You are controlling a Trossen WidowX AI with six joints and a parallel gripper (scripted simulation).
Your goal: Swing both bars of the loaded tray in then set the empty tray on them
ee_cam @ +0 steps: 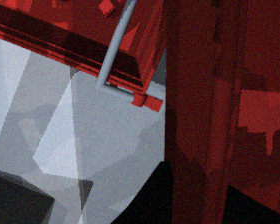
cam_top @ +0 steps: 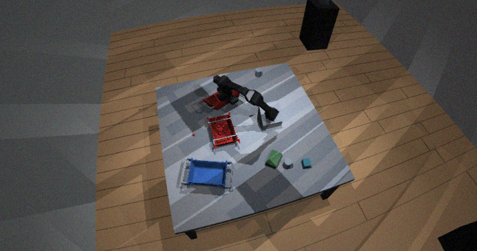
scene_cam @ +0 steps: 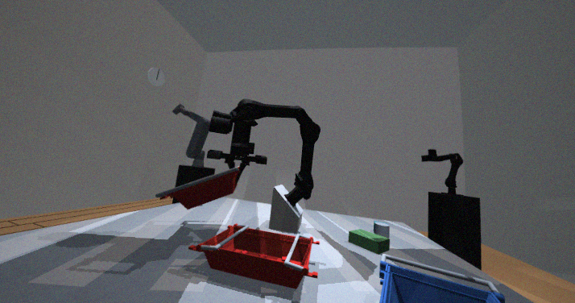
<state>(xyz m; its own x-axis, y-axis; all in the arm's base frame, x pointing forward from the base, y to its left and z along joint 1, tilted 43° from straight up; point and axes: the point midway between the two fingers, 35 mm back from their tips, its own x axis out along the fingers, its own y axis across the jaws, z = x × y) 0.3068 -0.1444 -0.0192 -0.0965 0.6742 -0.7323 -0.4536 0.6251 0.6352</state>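
The red tray lies 7 cm to the right of my gripper tip and 4 cm ahead of it. From my gripper tip the other things lie so: teal cube 54 cm to the left, 46 cm behind, 17 cm below; then green block 45 cm to the left, 24 cm behind, 17 cm below; then red bit 29 cm ahead, 18 cm below, 12 cm to the left.
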